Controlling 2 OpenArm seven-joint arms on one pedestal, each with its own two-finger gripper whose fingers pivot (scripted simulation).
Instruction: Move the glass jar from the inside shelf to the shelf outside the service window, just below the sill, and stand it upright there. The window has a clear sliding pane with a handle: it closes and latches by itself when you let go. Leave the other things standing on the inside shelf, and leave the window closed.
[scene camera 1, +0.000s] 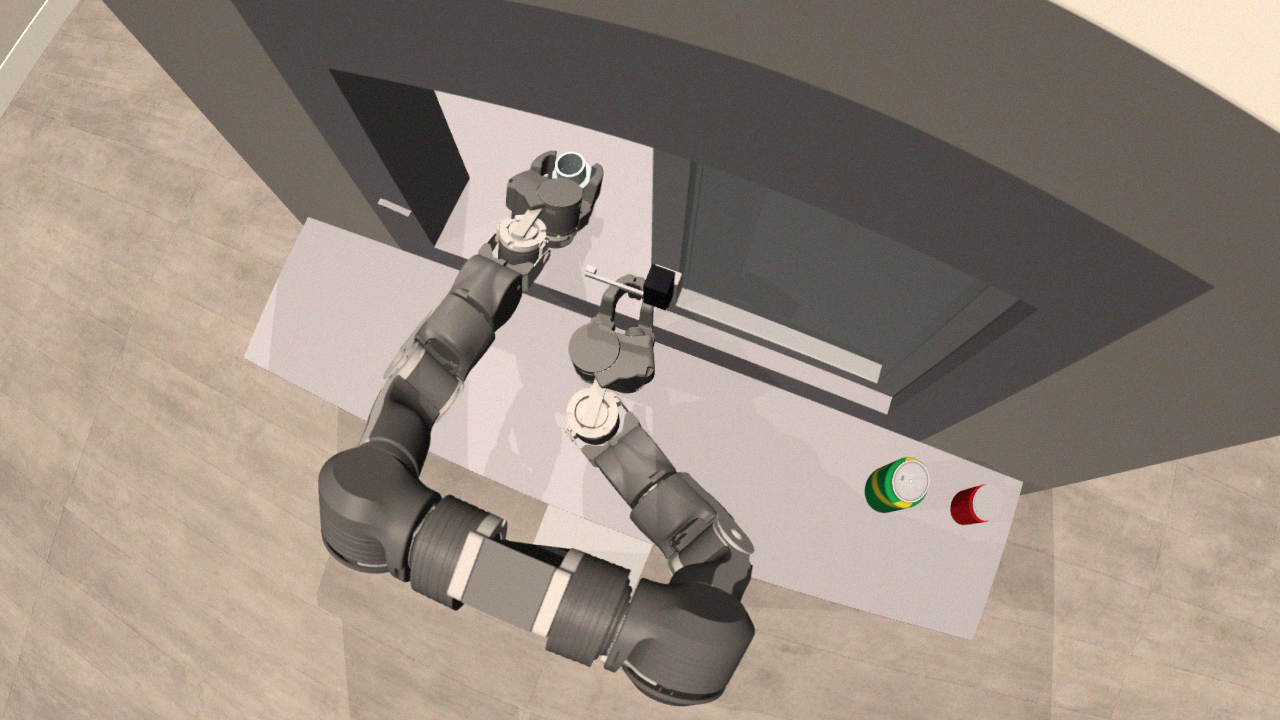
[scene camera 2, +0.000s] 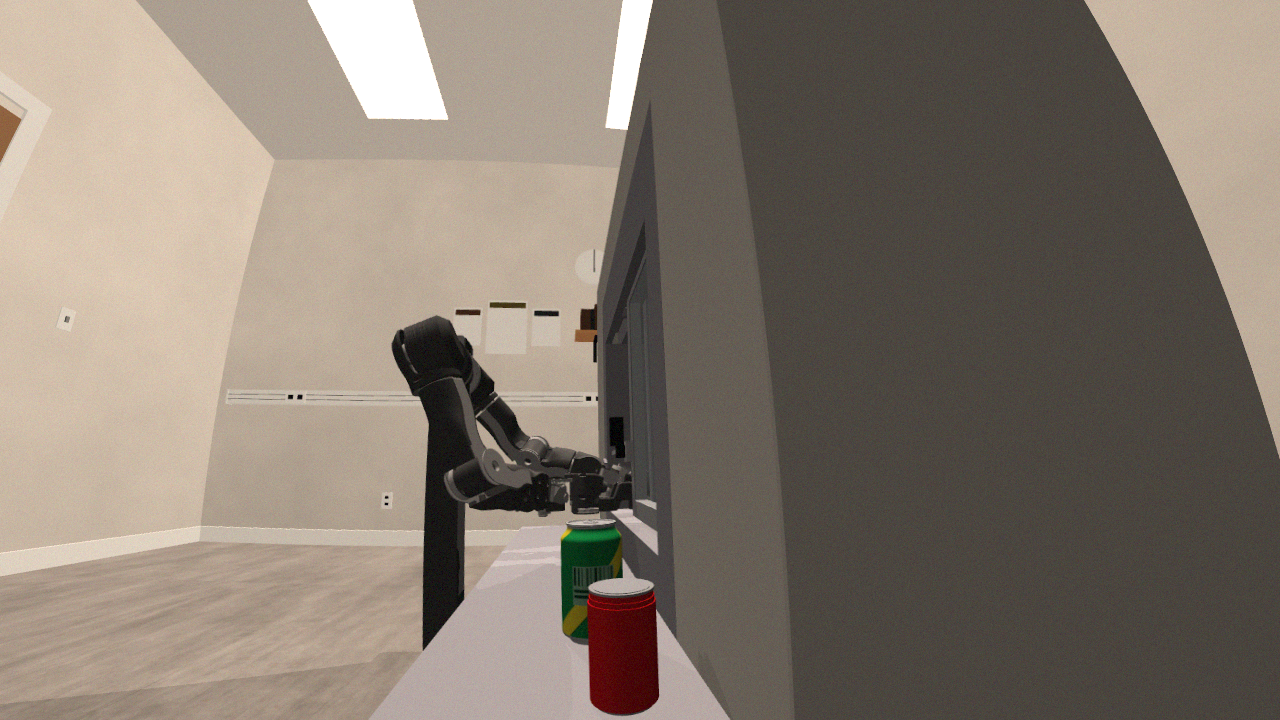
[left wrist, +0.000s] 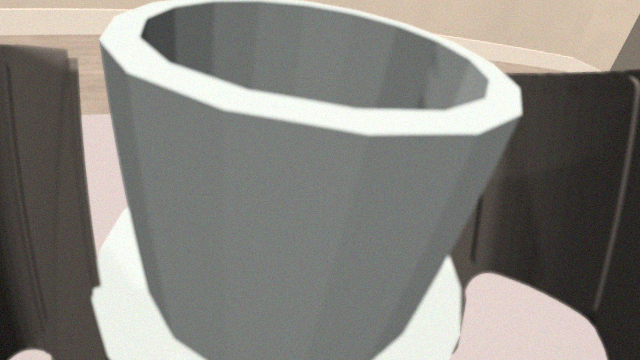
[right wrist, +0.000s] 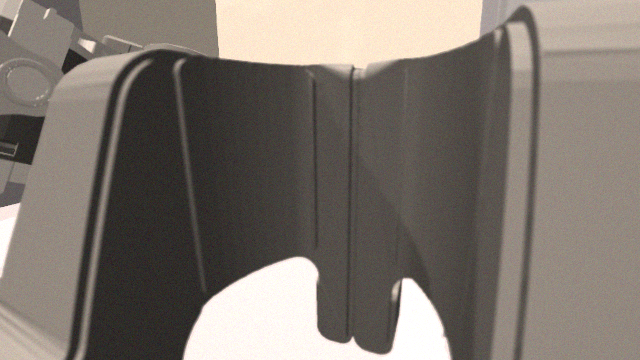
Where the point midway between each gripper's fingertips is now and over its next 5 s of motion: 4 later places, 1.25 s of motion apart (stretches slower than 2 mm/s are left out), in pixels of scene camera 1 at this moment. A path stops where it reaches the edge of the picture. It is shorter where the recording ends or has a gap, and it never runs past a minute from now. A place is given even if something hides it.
My left gripper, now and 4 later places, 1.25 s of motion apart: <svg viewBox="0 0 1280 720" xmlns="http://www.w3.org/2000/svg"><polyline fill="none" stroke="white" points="574,170 568,178 568,160 564,145 538,215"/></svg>
My right gripper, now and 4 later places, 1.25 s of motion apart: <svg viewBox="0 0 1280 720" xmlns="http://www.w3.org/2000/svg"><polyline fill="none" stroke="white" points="636,283 627,287 620,292 609,337 687,377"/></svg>
